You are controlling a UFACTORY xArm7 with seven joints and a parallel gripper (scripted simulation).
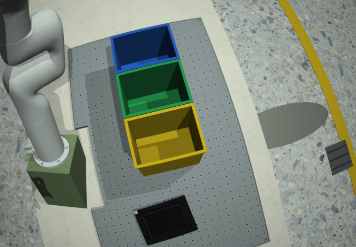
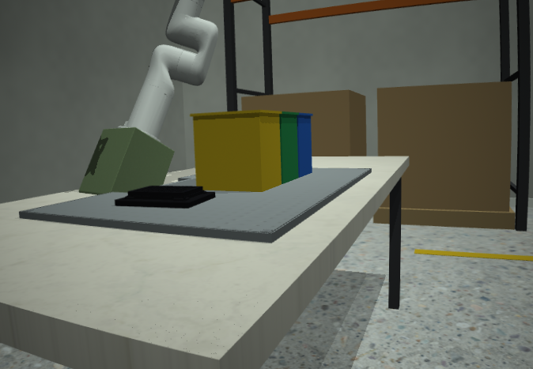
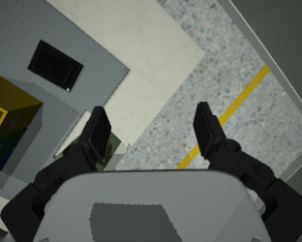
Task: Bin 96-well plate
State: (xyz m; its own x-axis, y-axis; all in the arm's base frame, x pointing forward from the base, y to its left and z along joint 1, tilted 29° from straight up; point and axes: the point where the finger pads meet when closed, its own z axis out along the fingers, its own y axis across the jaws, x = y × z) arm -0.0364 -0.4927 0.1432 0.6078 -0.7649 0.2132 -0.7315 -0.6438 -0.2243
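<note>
Now: the black 96-well plate 460 mm below my hand, 290 mm ahead of it and 120 mm to the left of it. Round my hand: yellow bin: 390 mm below, 340 mm to the left, 340 mm ahead; then green bin: 470 mm to the left, 390 mm below, 330 mm ahead; then black plate nest: 480 mm below, 290 mm ahead, 120 mm to the left.
</note>
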